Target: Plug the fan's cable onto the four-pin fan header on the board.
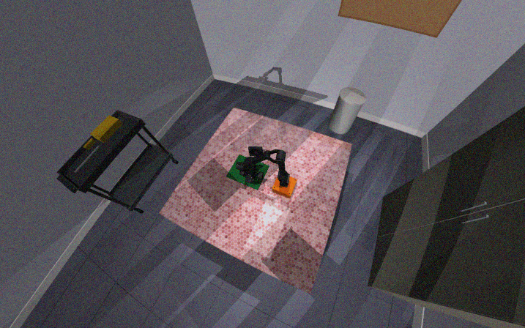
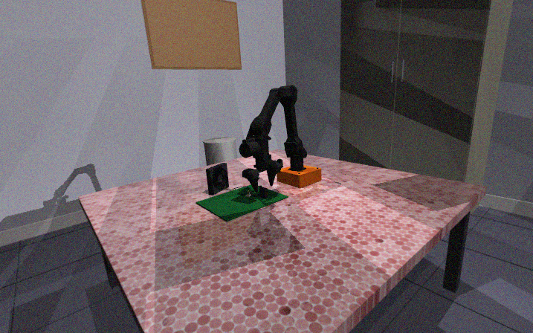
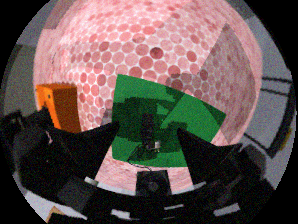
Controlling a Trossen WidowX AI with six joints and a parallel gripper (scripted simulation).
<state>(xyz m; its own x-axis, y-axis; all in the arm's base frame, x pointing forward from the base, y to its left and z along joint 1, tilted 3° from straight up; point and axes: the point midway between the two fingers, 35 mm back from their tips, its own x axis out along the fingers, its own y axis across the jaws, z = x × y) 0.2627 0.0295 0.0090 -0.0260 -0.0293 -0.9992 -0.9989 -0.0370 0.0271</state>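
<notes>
Right now the black plug is 2 cm below my gripper tip and 1 cm to the right of it. The rest, counted from my gripper tip: pale header part 7 cm to the right, 3 cm below, 2 cm ahead; black square fan 23 cm to the right, 5 cm ahead, 2 cm above; green board 7 cm ahead, 6 cm to the right, 6 cm below.
</notes>
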